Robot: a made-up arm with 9 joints. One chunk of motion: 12 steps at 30 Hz.
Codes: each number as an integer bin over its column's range. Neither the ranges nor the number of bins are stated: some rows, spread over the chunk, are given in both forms.
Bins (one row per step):
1: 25 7 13 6 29 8 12 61 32
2: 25 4 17 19 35 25 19 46 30
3: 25 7 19 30 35 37 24 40 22
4: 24 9 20 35 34 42 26 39 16
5: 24 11 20 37 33 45 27 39 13
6: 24 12 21 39 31 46 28 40 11
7: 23 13 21 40 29 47 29 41 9
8: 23 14 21 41 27 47 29 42 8
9: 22 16 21 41 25 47 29 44 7
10: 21 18 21 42 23 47 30 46 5
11: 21 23 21 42 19 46 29 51 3
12: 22 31 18 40 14 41 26 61 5
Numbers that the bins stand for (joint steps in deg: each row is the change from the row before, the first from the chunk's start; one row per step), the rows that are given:
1: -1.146 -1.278 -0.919 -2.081 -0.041 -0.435 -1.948 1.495 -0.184
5: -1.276 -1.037 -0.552 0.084 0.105 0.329 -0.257 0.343 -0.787
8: -1.406 -0.856 -0.500 0.363 -0.114 0.370 -0.032 0.500 -0.946
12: -1.537 0.170 -0.657 0.294 -0.589 0.246 -0.370 1.495 -1.041
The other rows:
2: -1.146 -1.459 -0.710 -1.173 0.178 -0.084 -1.159 0.710 -0.248
3: -1.146 -1.278 -0.605 -0.405 0.178 0.163 -0.595 0.395 -0.502
4: -1.276 -1.157 -0.552 -0.056 0.141 0.267 -0.370 0.343 -0.692
6: -1.276 -0.976 -0.500 0.224 0.032 0.349 -0.144 0.395 -0.851
7: -1.406 -0.916 -0.500 0.294 -0.041 0.370 -0.032 0.448 -0.914
9: -1.537 -0.735 -0.500 0.363 -0.187 0.370 -0.032 0.605 -0.978
10: -1.667 -0.614 -0.500 0.433 -0.260 0.370 0.081 0.710 -1.041
11: -1.667 -0.313 -0.500 0.433 -0.406 0.349 -0.032 0.971 -1.105

